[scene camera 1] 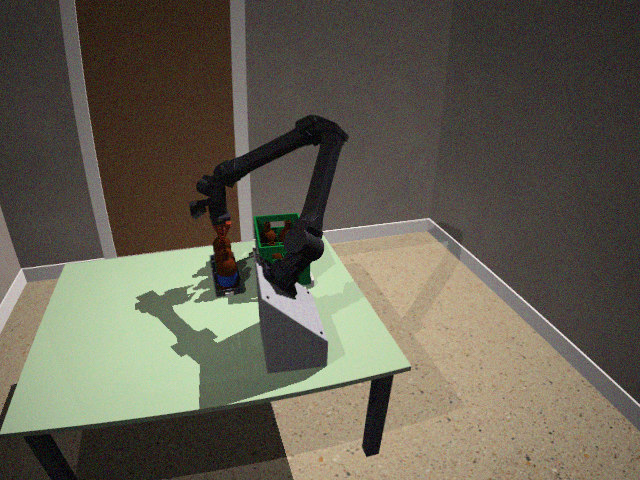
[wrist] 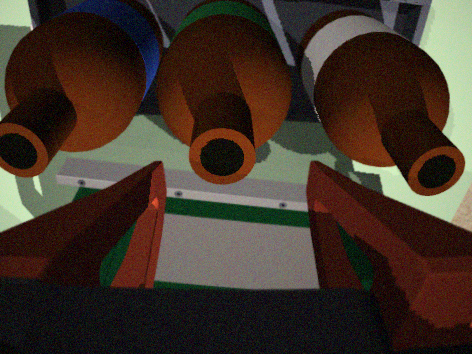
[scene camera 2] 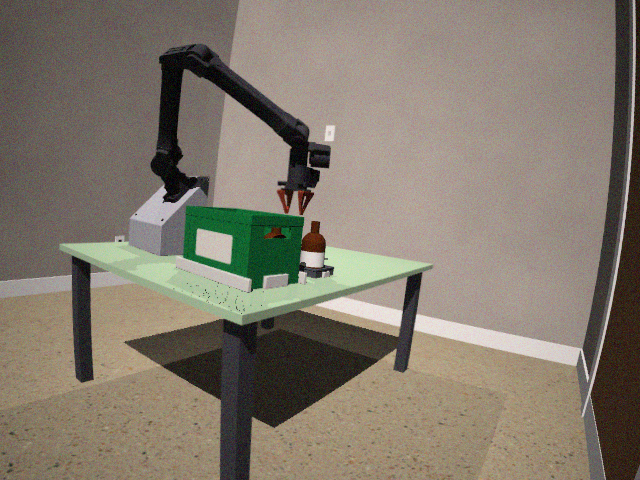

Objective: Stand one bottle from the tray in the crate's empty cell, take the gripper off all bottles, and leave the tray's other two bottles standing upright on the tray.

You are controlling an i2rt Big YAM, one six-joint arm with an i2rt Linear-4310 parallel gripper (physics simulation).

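Seen in the pictures: gripper, between the fingertips: point(scene camera 1: 221, 236) point(wrist: 236, 175) point(scene camera 2: 293, 214); arm's base, origin of its link: point(scene camera 1: 277, 280) point(scene camera 2: 181, 190).
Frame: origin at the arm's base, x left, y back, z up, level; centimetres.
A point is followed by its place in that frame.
Note:
Three brown bottles stand upright in a row on the dark tray point(scene camera 1: 227, 293) @(z -20.2, x 16.3, y -24.7 cm) point(scene camera 2: 327, 270) @(z -19.8, x 19.8, y -52.6 cm) point(wrist: 300, 107) @(z -20.2, x 13.2, y -45.5 cm): a blue-banded bottle point(scene camera 1: 227, 279) @(z -15.5, x 15.9, y -26.9 cm) point(wrist: 100, 95) @(z -9.7, x 16.9, y -32.9 cm) at the wrist view's left, a green-banded bottle point(wrist: 225, 65) @(z -9.6, x 19.2, y -38.6 cm) in the middle, and a white-banded bottle point(scene camera 2: 313, 242) @(z -11.5, x 14.7, y -50.2 cm) point(wrist: 385, 95) @(z -9.5, x 19.1, y -46.4 cm) at the right. My gripper point(scene camera 1: 222, 235) @(z -4.3, x 17.0, y -39.4 cm) point(scene camera 2: 294, 212) @(z -4.3, x 17.0, y -39.4 cm) point(wrist: 236, 175) @(z -4.3, x 17.0, y -39.4 cm) is open and empty, pointing down above the bottles' level, with the middle neck ahead between the fingertips in the wrist view. The green crate point(scene camera 1: 256, 227) @(z -3.8, x 3.4, y -44.0 cm) point(scene camera 2: 276, 260) @(z -15.0, x -5.1, y -55.1 cm) point(wrist: 235, 214) @(z -17.4, x 3.6, y -41.8 cm) holds brown bottles point(scene camera 1: 269, 235) @(z -9.6, x -1.8, y -47.7 cm); its empty cell cannot be made out.
White strips point(scene camera 2: 212, 273) @(z -19.8, x -15.9, y -43.7 cm) point(wrist: 240, 190) @(z -19.3, x 4.8, y -42.1 cm) lie along the crate's base, one on the side facing the tray. The grey arm base point(scene camera 1: 294, 335) @(z -7.9, x -2.5, y 16.3 cm) point(scene camera 2: 149, 227) @(z -13.1, x -11.9, y -0.4 cm) stands on the green table point(scene camera 1: 103, 372) @(z -21.5, x 55.7, y 10.6 cm) point(scene camera 2: 361, 273) @(z -21.5, x 35.4, y -55.0 cm). In scene camera 1 the arm partly hides the crate.

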